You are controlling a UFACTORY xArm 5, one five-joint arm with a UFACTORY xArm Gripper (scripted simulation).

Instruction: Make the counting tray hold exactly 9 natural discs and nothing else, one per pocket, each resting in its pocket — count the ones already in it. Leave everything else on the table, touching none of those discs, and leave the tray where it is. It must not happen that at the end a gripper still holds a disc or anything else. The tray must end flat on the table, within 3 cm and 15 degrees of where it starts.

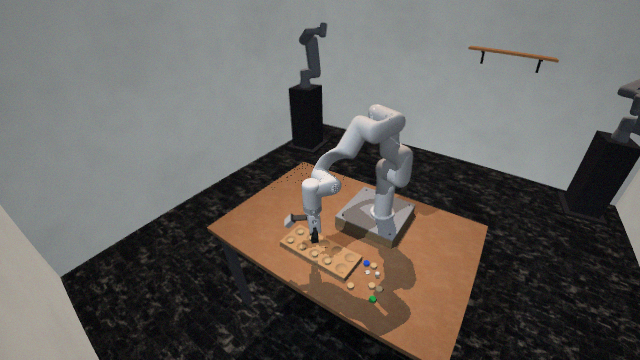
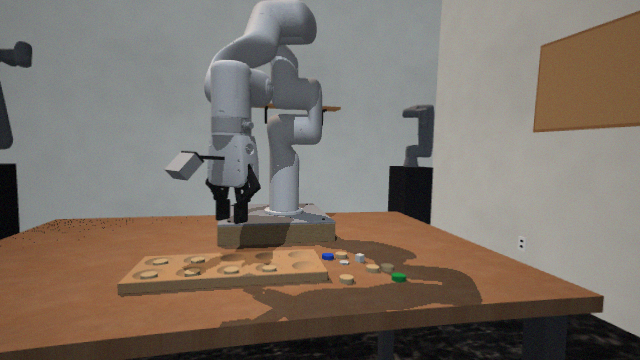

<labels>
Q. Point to a wooden counting tray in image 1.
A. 343,261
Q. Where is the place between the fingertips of my gripper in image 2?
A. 231,221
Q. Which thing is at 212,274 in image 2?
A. A wooden counting tray.
</labels>
